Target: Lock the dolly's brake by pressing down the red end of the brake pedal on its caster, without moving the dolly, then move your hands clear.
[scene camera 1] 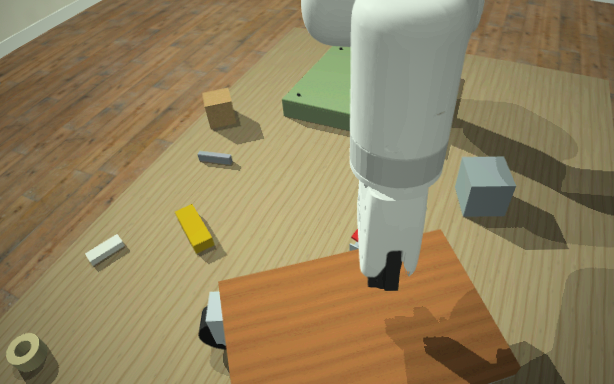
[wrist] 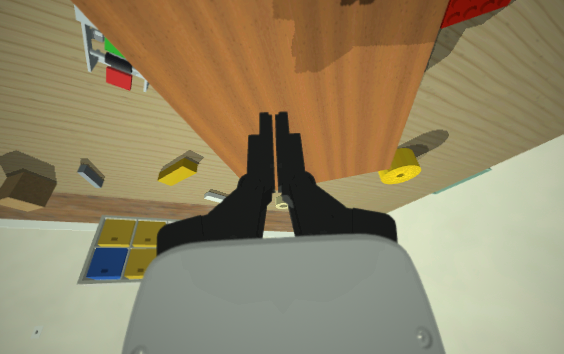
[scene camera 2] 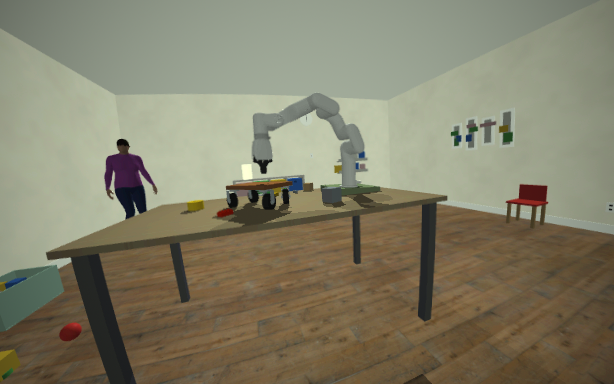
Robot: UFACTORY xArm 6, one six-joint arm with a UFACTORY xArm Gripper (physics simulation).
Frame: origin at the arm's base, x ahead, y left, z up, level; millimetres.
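Seen in the pictures: gripper, fingertip midpoint: [scene camera 1: 381, 281] [wrist: 274, 128] [scene camera 2: 263, 173]; arm's base at its link origin: [scene camera 2: 348, 186].
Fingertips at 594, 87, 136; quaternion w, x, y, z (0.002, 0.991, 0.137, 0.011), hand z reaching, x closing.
Offsets run from my fingertips to a thing's top centre, as dx, dy, dz. "spot": to the spot under its first point. Level surfaces: height alone.
The dolly's orange wooden deck [scene camera 1: 310, 320] [scene camera 2: 255, 185] [wrist: 200, 75] stands on black-wheeled casters on the table @(dz -174) [scene camera 1: 280, 200]. The brake pedal's red end @(spot: -120, -57, -84) [scene camera 1: 355, 236] [wrist: 119, 78] sticks out beside the deck's edge; in scene camera 1 most of it is hidden behind the gripper. In the wrist view the pedal's green end @(spot: -119, -24, -87) [wrist: 114, 47] lies across a black pivot from the red end, partly covered by the deck. The pedal's tilt is hard to tell. My gripper [scene camera 1: 383, 285] [scene camera 2: 263, 171] [wrist: 274, 128] is shut and empty. It hangs above the deck, apart from it and to the side of the pedal.
A yellow block @(-127, -347, -153) [scene camera 1: 195, 229] [wrist: 178, 171], a white block @(-42, -483, -162) [scene camera 1: 105, 250], a grey bar @(-311, -398, -156) [scene camera 1: 215, 158], a brown cube @(-451, -453, -114) [scene camera 1: 221, 109] and a grey box @(-328, +125, -100) [scene camera 1: 485, 187] lie around the dolly. A red brick @(+211, +70, -151) [scene camera 2: 225, 213] [wrist: 470, 10] lies beside it. A person [scene camera 2: 127, 172] stands beyond the table.
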